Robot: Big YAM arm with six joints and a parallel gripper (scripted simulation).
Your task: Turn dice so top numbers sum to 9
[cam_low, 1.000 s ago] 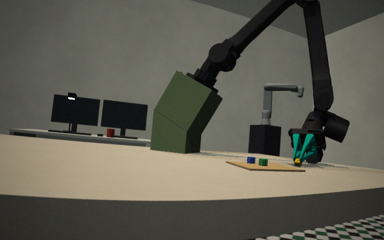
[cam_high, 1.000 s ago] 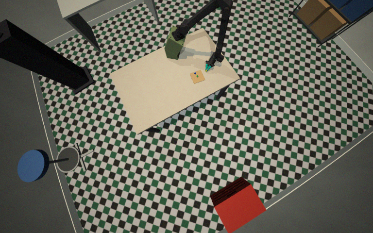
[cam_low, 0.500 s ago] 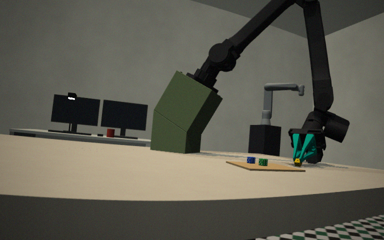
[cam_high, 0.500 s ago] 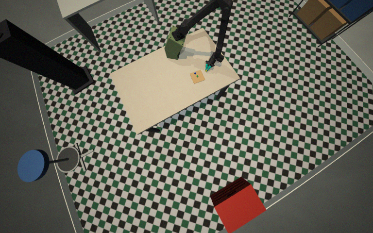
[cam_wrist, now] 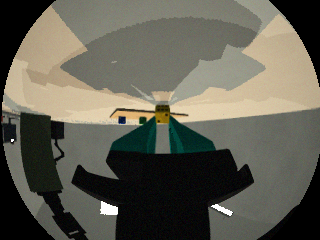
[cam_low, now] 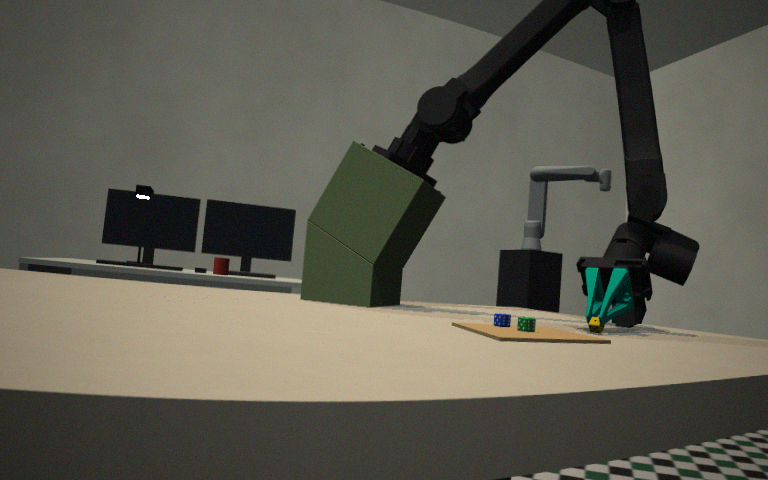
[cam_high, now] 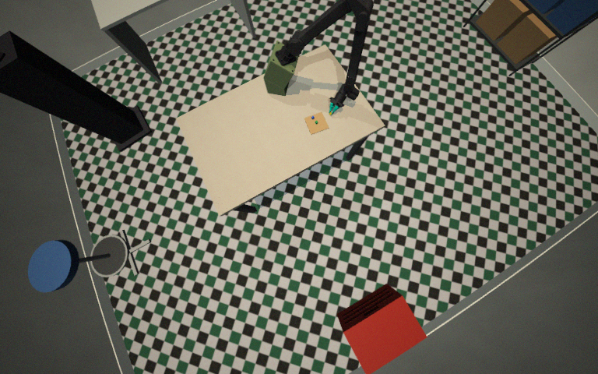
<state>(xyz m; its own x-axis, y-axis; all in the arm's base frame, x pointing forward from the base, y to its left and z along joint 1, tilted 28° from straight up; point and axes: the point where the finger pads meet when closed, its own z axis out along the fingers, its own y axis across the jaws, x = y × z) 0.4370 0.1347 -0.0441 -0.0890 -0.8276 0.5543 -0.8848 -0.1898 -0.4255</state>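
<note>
My gripper is now 1 cm above the yellow die. The rest, counted from my hand: blue die 12 cm to the right, 5 cm behind, 1 cm below; green die 12 cm to the right, 1 cm below, 1 cm behind; mat 12 cm to the right, 2 cm below, 1 cm behind.
</note>
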